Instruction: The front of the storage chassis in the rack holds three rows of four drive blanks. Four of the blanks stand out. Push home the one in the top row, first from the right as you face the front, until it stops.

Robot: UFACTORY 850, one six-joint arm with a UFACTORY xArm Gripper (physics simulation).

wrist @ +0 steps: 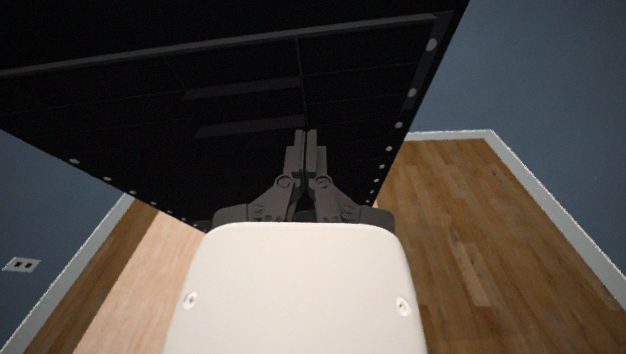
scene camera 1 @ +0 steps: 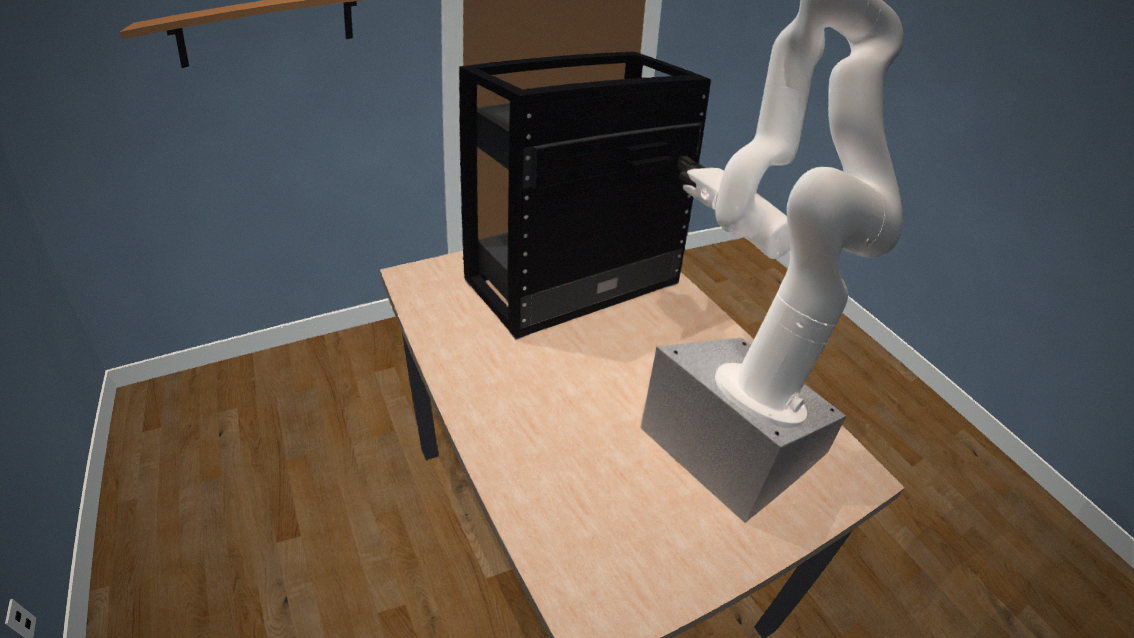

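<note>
The storage chassis (scene camera 1: 602, 170) (wrist: 235, 41) is a dark front in the upper part of the rack. The top-row blank, first from the right (wrist: 362, 52), shows in the wrist view as a dark panel under the chassis's top lip. No lit ledge shows on it; its depth is hard to tell. Two blanks in the second column from the right, middle row (wrist: 242, 89) and bottom row (wrist: 250, 126), show lighter ledges and stand out. My gripper (scene camera 1: 682, 161) (wrist: 307, 142) is shut and empty, at the rack's right side, its tips appearing below the top-right blank. Contact cannot be made out.
The black rack (scene camera 1: 517, 214) stands on the wooden table (scene camera 1: 507, 420), with screw heads along its front posts. A grey block (scene camera 1: 697, 428) carries the arm's base at the table's right side. A lighter panel (scene camera 1: 555, 299) crosses the rack's bottom. Blue walls stand behind.
</note>
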